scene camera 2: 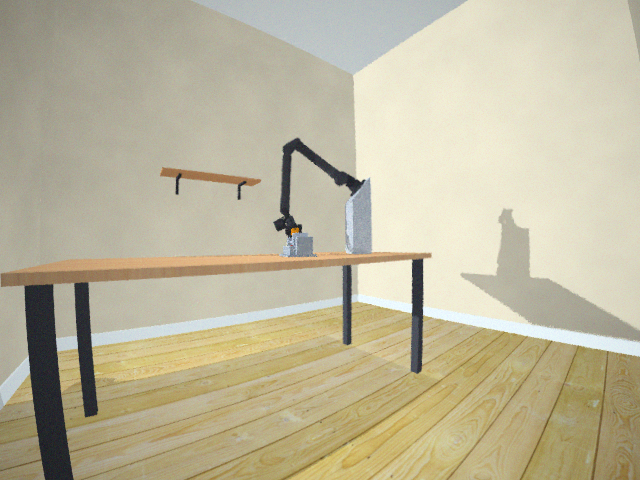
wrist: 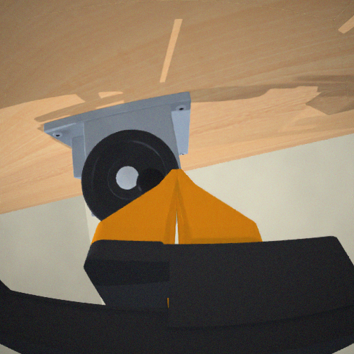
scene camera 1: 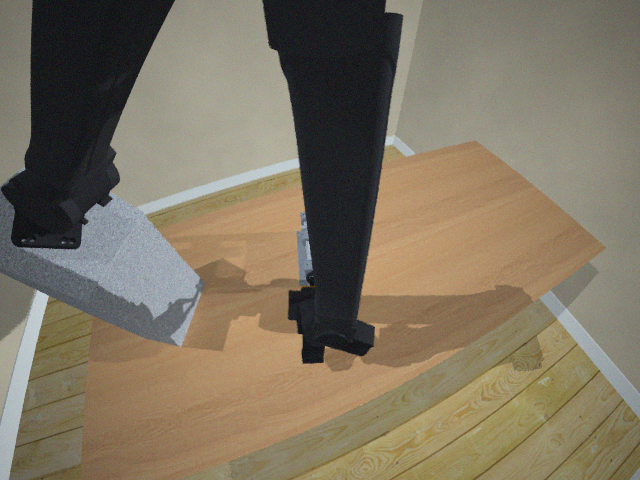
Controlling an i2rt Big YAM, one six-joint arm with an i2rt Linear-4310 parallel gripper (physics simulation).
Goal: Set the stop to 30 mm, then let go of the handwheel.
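Where they show: gripper, fingertip midpoint: [scene camera 1: 307, 289]; arm's base, origin of the base link: [scene camera 2: 358, 188] [scene camera 1: 51, 213].
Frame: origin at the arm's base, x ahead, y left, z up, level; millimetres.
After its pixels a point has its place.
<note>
The black round handwheel [wrist: 105, 155] with a pale hub [wrist: 127, 178] and a dark knob [wrist: 150, 179] sits on the face of a grey metal housing [wrist: 130, 115] [scene camera 2: 303, 244] {z -355, x 504, y -7 mm} [scene camera 1: 302, 258] {z -406, x 403, y -77 mm}. My gripper [wrist: 176, 177] [scene camera 2: 295, 232] {z -329, x 347, y -204 mm} is shut, its orange fingertips together with no object between them. In the wrist view the tips overlap the lower right rim of the handwheel, beside the knob; whether they touch it I cannot tell. In scene camera 1's view the arm hides the handwheel and much of the housing. The stop and its scale cannot be read in these views.
The housing stands on the wooden table [scene camera 1: 491, 206] {z -416, x 1145, y -300 mm} [scene camera 2: 155, 266] {z -416, x 1198, y 53 mm}. A large grey block [scene camera 1: 139, 258] {z -148, x 60, y -35 mm} [scene camera 2: 357, 222] {z -225, x 88, y 42 mm} carries the arm's base beside it. A wooden shelf [scene camera 2: 209, 176] hangs on the wall behind.
</note>
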